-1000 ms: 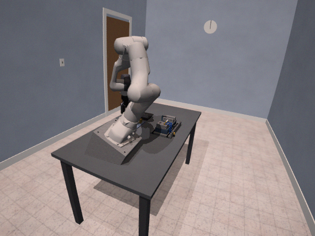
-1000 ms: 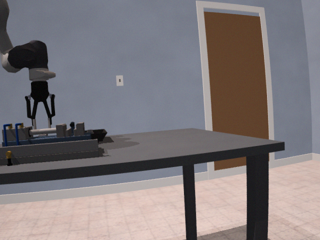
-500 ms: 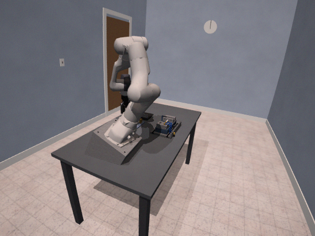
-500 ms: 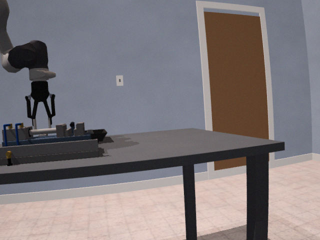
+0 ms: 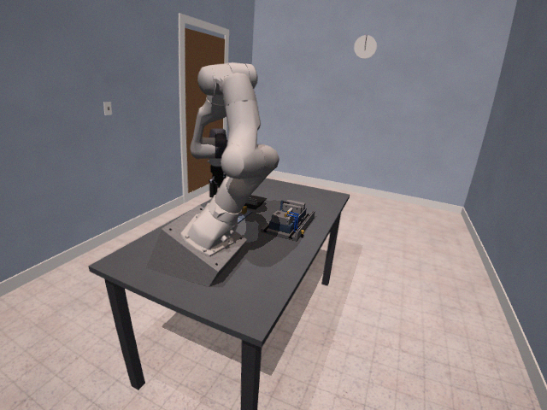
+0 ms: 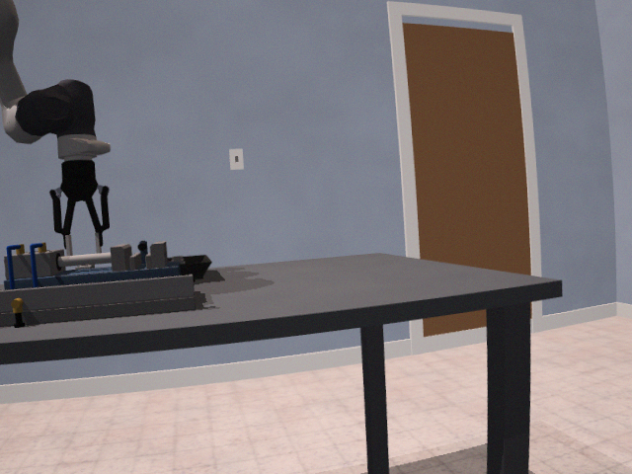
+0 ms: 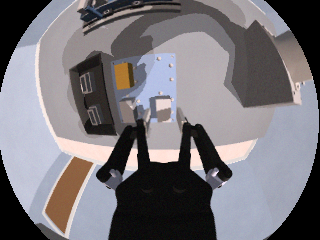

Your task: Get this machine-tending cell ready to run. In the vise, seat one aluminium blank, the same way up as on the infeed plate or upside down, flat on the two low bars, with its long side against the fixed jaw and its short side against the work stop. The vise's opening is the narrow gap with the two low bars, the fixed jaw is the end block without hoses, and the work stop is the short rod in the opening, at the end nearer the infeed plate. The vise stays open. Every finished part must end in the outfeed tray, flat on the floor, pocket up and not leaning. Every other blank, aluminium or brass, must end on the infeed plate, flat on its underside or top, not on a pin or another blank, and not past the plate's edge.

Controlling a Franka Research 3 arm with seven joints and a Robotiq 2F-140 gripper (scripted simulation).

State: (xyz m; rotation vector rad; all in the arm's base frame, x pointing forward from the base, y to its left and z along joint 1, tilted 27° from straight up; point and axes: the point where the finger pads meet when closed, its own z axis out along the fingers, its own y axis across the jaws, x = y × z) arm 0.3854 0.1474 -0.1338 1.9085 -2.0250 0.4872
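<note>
The blue infeed plate lies 50 mm ahead of my hand, 50 mm to the right of it and 80 mm below it. Also, from my hand: work stop: 140 mm ahead, 340 mm to the right, 10 mm above; vise: 70 mm ahead, 380 mm to the right, 40 mm below; brass blank: 80 mm ahead, 100 mm to the right, 60 mm below.
</note>
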